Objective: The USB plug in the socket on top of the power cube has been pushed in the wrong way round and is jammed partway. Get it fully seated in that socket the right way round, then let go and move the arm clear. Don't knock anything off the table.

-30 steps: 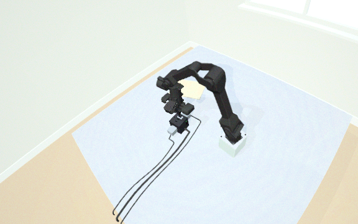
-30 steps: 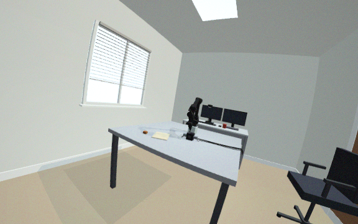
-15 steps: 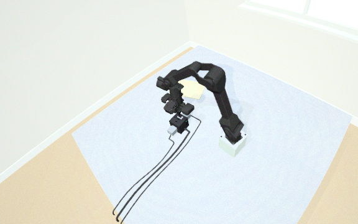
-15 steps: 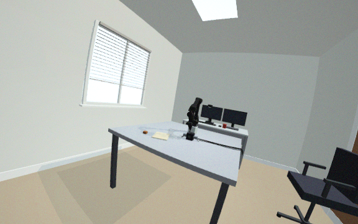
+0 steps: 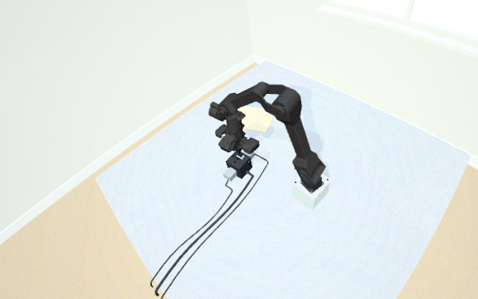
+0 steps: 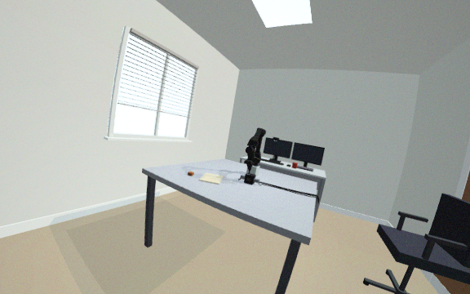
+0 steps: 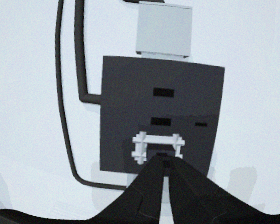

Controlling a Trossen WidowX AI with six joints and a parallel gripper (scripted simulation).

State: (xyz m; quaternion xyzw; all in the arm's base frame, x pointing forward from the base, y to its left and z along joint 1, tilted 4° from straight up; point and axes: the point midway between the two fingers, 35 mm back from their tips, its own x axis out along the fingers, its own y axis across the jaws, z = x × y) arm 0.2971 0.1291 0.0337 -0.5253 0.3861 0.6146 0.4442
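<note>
Now: gripper tip 2 cm above the USB plug. Round my gripper tip: orange object 36 cm ahead, 34 cm to the right, 9 cm below; yellow notepad 24 cm ahead, 21 cm to the right, 10 cm below.
</note>
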